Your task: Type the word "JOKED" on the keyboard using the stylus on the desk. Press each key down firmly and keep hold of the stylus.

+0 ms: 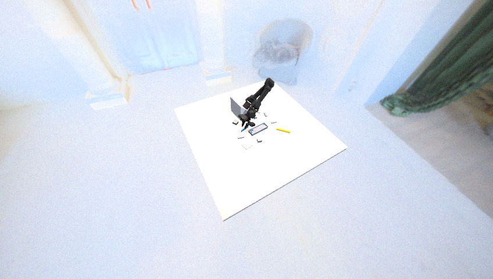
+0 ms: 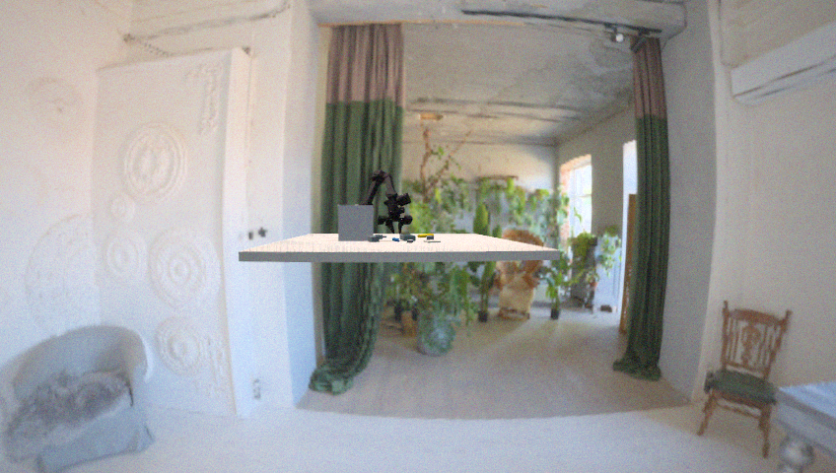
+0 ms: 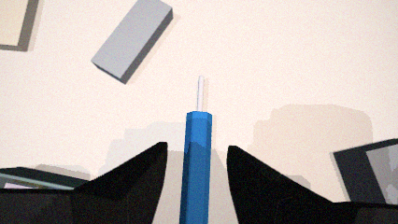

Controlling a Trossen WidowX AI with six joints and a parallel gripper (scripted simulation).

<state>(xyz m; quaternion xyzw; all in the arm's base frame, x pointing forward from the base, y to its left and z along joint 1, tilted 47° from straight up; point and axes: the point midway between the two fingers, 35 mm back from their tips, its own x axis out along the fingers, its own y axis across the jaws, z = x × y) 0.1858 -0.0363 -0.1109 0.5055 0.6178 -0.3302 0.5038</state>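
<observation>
The blue stylus lies 10 mm to the right of my gripper tip and 30 mm below it. Also, from my gripper tip: J key: 70 mm ahead, 70 mm to the left, 30 mm below; yellow stick: 190 mm ahead, 350 mm to the left, 30 mm below; beige pad: 180 mm ahead, 60 mm to the right, 40 mm below.
</observation>
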